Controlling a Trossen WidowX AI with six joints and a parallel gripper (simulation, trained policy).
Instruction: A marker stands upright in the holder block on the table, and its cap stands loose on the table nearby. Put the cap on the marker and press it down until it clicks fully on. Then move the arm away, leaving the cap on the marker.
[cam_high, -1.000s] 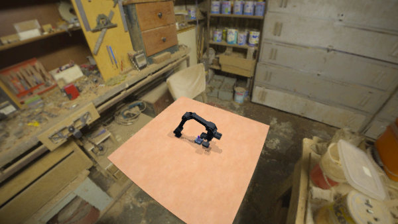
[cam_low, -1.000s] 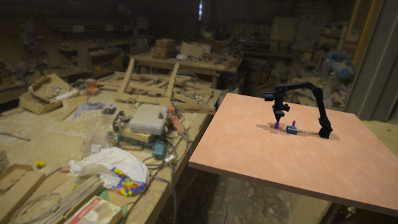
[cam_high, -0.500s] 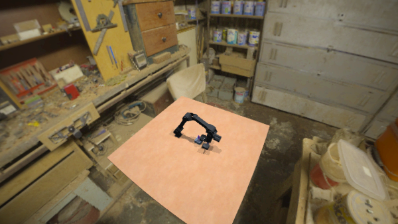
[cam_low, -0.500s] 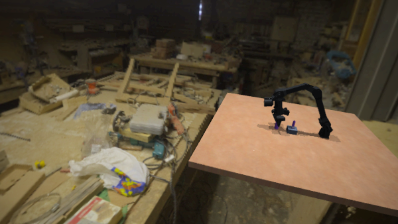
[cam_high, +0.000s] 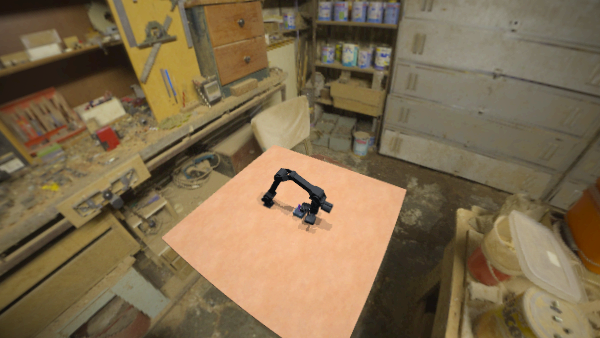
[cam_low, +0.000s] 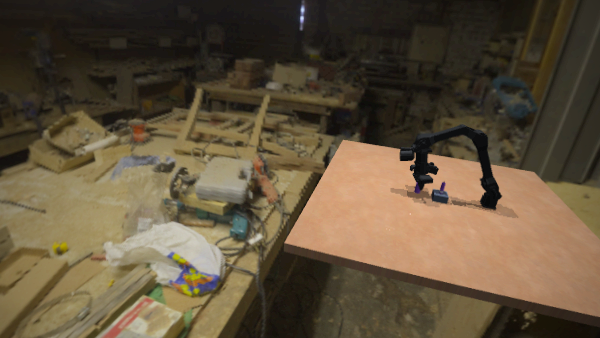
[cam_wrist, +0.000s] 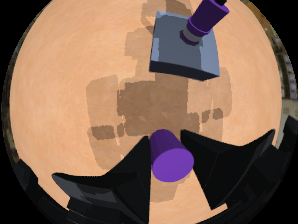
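Right now my gripper tip is 10 cm past the blue-grey holder block, 2 cm to the right of it and 1 cm above it. From my gripper tip the other things lie so: purple cap: 1 cm ahead, 1 cm above.
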